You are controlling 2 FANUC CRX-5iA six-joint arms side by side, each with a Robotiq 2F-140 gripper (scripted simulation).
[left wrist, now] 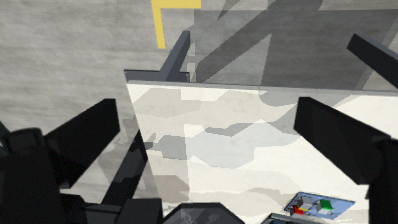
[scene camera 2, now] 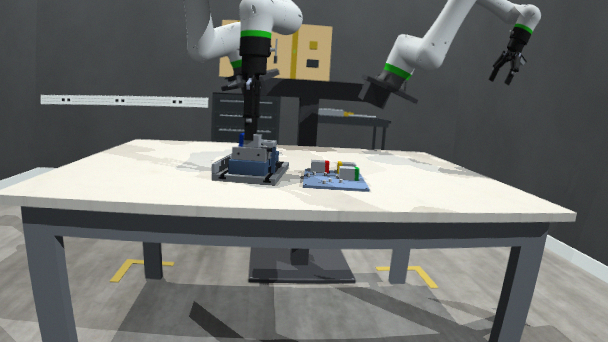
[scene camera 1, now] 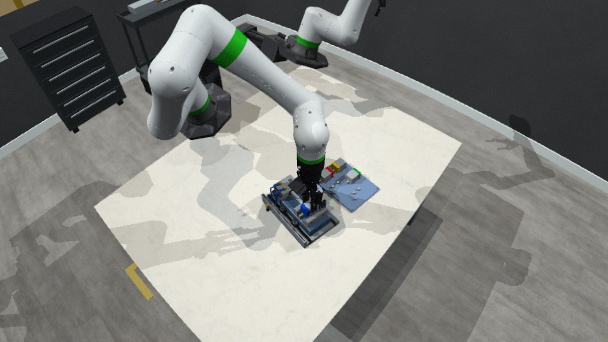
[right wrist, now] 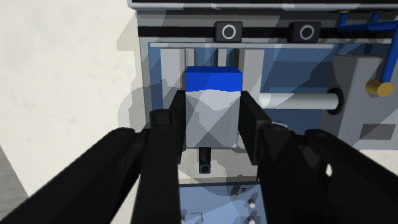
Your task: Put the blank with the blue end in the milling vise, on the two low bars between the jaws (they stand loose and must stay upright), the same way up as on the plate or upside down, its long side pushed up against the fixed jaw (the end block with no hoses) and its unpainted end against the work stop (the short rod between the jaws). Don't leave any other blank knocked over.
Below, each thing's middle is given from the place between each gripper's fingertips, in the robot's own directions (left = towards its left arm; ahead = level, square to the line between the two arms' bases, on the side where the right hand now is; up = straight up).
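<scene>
Piston rod (right wrist: 266,100), from my left hand: 111 cm to the right, 50 cm ahead, 34 cm below. Blue-ended blank (right wrist: 212,93), from my left hand: 113 cm to the right, 59 cm ahead, 30 cm below. Moving jaw (right wrist: 249,61), from my left hand: 112 cm to the right, 55 cm ahead, 34 cm below. My left hand is far above the blue plate (scene camera 1: 343,194), far short of it and far to the left of it.
Fixed jaw (right wrist: 173,59), from my right hand: 3 cm ahead, 7 cm below. Piston rod, from my right hand: 2 cm to the left, 7 cm below, 8 cm behind. Moving jaw, from my right hand: 1 cm to the left, 7 cm below, 3 cm behind. My right gripper (scene camera 2: 250,139) is 3 cm above the blue-ended blank.
</scene>
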